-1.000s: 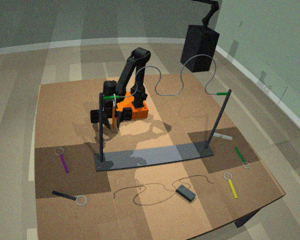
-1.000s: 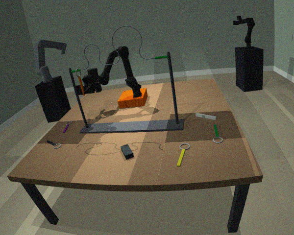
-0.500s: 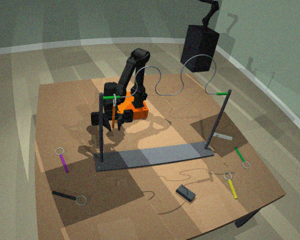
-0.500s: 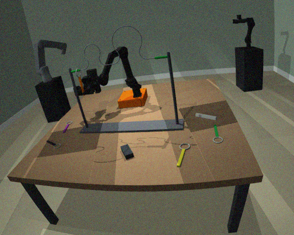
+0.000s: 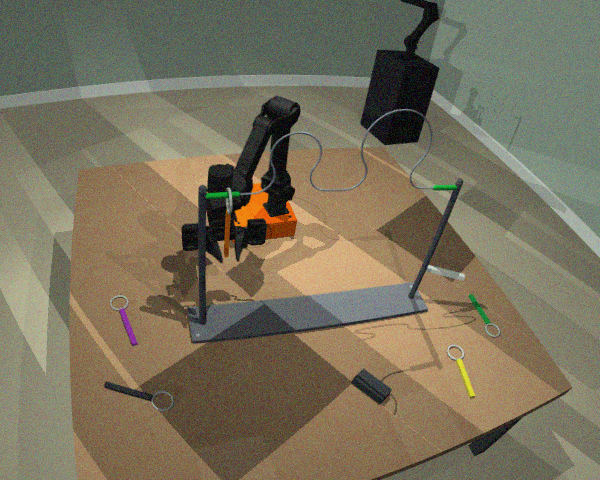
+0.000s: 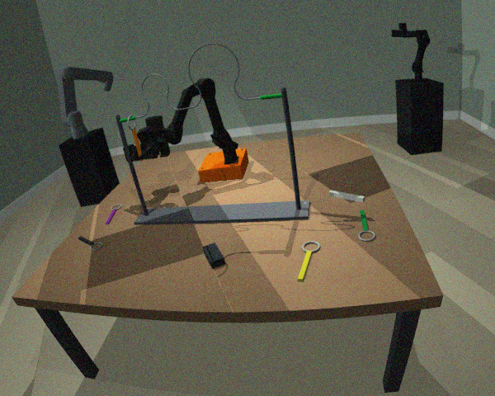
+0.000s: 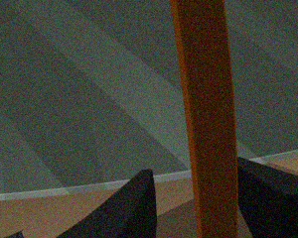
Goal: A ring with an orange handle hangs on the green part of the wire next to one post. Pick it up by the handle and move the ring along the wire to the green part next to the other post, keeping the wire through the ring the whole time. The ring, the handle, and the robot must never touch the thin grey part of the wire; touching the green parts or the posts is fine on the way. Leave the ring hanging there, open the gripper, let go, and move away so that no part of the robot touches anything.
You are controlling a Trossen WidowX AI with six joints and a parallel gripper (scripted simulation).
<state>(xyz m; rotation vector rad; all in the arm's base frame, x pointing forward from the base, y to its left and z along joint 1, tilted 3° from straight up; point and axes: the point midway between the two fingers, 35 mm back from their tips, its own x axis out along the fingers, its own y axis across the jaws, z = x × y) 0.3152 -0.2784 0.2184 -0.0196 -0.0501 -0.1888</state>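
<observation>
My gripper tip is 8 cm below the ring with orange handle, 4 cm past it and 1 cm to the right of it. From my gripper tip the other things lie so: yellow-handled ring (53 cm to the left, 32 cm ahead, 26 cm below); then black-handled ring (26 cm below, 24 cm to the right, 11 cm ahead); then dark block (27 cm ahead, 26 cm to the left, 25 cm below).
</observation>
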